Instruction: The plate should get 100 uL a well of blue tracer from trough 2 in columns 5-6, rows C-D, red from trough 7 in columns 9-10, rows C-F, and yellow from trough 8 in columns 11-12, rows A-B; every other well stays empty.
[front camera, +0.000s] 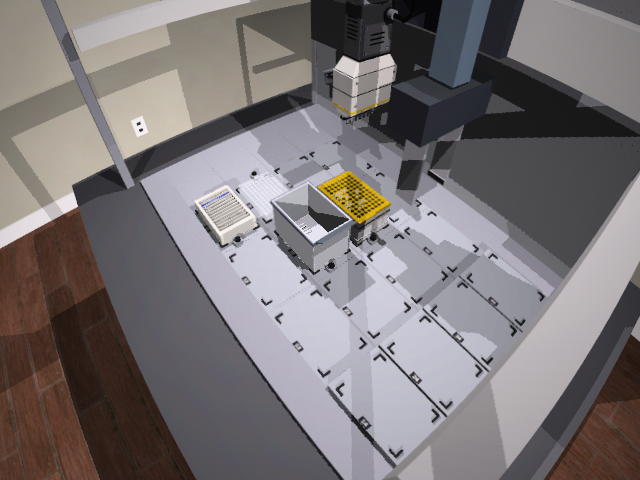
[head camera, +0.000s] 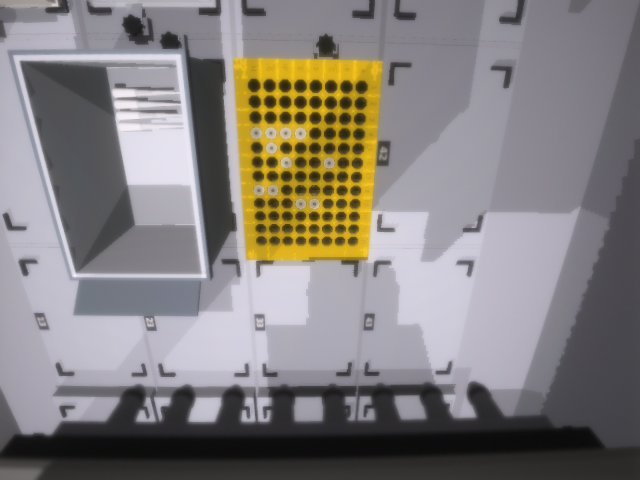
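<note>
The trough carrier (front camera: 240, 232) stands at the left in the front view; one trough near its back shows blue, while red and yellow cannot be made out. The pale well plate (front camera: 264, 192) lies behind it, its well contents too small to tell. The yellow tip rack (front camera: 374, 212) (head camera: 310, 72) has several white tips among many dark, empty holes. The pipetting head (front camera: 363, 85) is raised behind the rack; its eight channels (head camera: 283, 400) show as dark stubs without visible tips. My plate gripper (front camera: 428, 166) hangs right of the head, its two paddles apart, with nothing between them.
A tall grey open bin (front camera: 330, 250) (head camera: 139, 275) stands between the plate and the tip rack, with white tips (head camera: 147, 105) inside. Deck sites with black corner brackets extend toward the front. Small dark knobs (front camera: 331, 265) (head camera: 325, 44) stand beside the labware.
</note>
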